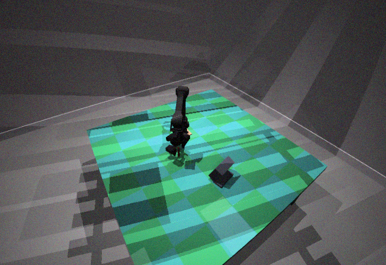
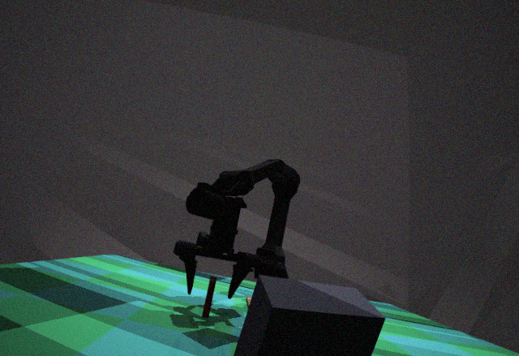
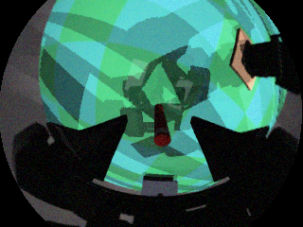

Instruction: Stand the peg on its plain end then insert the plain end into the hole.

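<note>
Right now the sloped panel is 280 mm ahead of my gripper tip, 130 mm to the left of it and 30 mm above it. Also, from my gripper tip: red peg: 20 mm above.
</note>
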